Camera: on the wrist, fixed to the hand. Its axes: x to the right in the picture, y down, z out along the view.
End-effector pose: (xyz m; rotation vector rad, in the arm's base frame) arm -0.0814 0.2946 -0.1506 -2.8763 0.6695 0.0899
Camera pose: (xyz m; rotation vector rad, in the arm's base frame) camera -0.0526 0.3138 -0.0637 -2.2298 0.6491 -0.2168
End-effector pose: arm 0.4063 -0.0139 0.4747 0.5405 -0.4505 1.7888
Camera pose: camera 0.4359 0.0506 0.4138 0.9016 0.2135 2.0019
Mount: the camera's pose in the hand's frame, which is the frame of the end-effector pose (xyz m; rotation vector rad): 0.0088 -0.0442 -0.0820 0.6655 0.0908 0.0607
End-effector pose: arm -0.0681 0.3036 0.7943 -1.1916 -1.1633 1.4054
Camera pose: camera 0.0155 0.3253 0.8303 -0.8021 -0.5215 1.5913
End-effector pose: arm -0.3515 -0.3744 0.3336 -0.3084 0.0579 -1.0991
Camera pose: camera -0.4020 -0.4184 0.2683 0.3382 -0.2147 -1.0116
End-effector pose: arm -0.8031 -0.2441 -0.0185 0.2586 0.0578 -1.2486
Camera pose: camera -0.8340 -0.2467 -0.1068 0.8856 -0.2915 -1.1638
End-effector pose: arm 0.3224 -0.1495 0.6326 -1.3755 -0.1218 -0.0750
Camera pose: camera 0.3291 -0.2383 0.6613 -0.7092 -0.0227 -0.0401
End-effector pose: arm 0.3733 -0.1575 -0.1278 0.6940 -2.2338 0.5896
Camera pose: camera 0.4363 -0.1452 -0.0597 0.8957 -1.9674 1.3953
